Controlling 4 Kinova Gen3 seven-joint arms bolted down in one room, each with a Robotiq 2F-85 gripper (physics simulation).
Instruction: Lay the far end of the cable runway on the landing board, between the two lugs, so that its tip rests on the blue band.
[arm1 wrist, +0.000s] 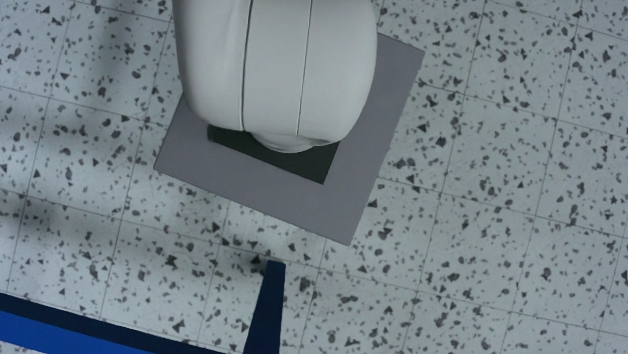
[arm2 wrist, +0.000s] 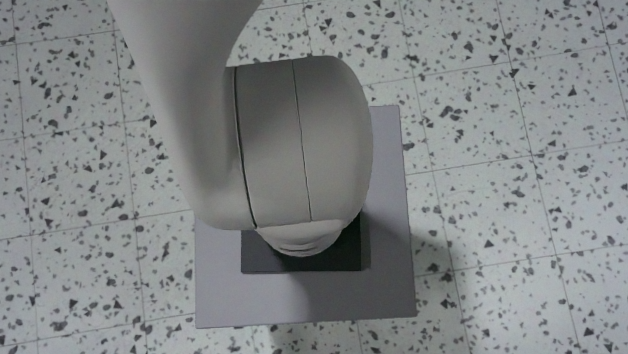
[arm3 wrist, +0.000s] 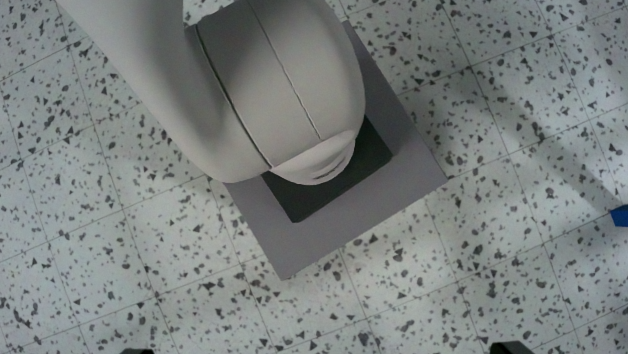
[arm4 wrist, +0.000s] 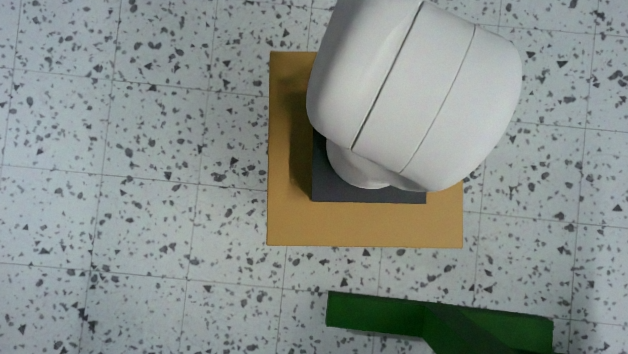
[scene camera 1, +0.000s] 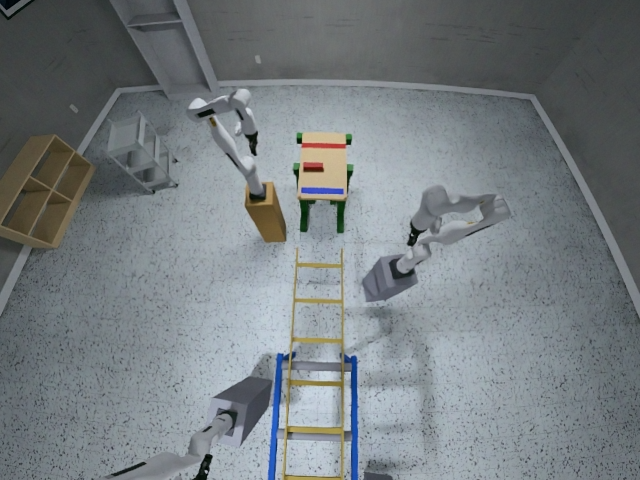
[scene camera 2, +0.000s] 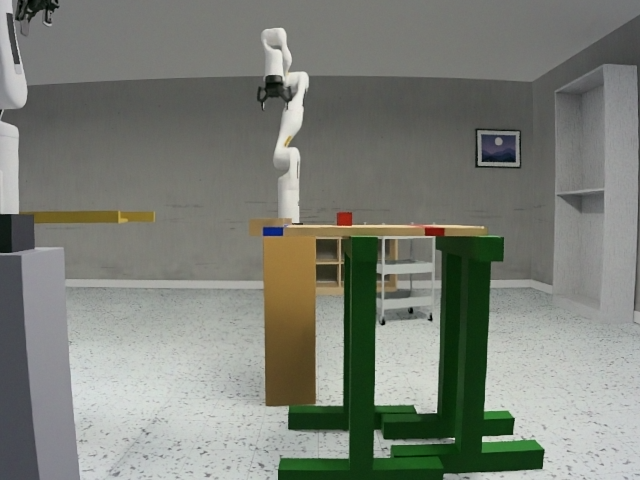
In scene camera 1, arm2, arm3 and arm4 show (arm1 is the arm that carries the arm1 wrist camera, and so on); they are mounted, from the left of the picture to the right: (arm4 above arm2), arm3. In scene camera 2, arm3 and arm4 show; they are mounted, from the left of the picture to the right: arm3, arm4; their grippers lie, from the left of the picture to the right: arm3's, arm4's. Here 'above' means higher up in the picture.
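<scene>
The yellow ladder-like runway (scene camera 1: 318, 300) (scene camera 2: 77, 217) lies on the rollers of a blue stand (scene camera 1: 354, 408); its far end juts out level, apart from the landing board (scene camera 1: 336, 166) (scene camera 2: 320, 230). The blue band (scene camera 1: 322, 191) (scene camera 2: 272, 231) crosses the board's near edge. I cannot make out the two lugs. Arm4's gripper (scene camera 1: 253, 147) (scene camera 2: 275, 103) is open and empty, high up left of the board in scene camera 1. Arm3's gripper (scene camera 1: 412, 237) (scene camera 2: 37, 15) is open, right of the runway. Arm2's gripper (scene camera 1: 204, 467) is cut off by the picture edge, its fingers unclear. Arm1's gripper does not show.
A red block (scene camera 1: 313, 166) (scene camera 2: 344, 218) lies on the board, with a red band (scene camera 1: 323, 145) behind it. Green trestles (scene camera 1: 340, 217) (scene camera 2: 362, 335) carry the board. Arm4's orange pedestal (scene camera 1: 272, 222) (scene camera 2: 289, 320) and arm3's grey pedestal (scene camera 1: 374, 281) (scene camera 2: 51, 335) flank the gap.
</scene>
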